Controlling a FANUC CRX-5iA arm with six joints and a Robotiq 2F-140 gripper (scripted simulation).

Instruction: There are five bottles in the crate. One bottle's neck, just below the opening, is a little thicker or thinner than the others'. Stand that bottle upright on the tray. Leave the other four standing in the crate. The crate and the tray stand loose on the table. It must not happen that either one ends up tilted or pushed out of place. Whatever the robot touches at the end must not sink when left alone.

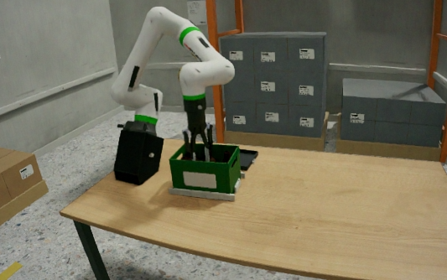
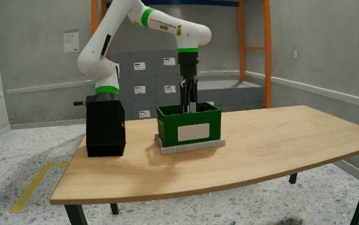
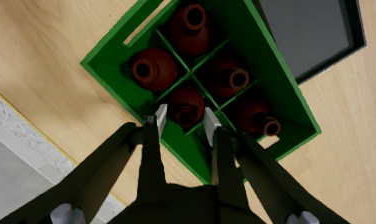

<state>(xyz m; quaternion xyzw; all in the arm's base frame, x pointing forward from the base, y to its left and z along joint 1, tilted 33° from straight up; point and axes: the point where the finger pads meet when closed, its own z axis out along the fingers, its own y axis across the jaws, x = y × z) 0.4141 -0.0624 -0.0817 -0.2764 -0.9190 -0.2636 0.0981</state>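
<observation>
Right now the green crate is 9 cm below my hand, 5 cm to the left of it and 1 cm behind it. Also, from my hand: brown bottle: 10 cm behind, 8 cm below, 7 cm to the left; dark tray: 33 cm to the left, 16 cm below, 2 cm behind.
</observation>
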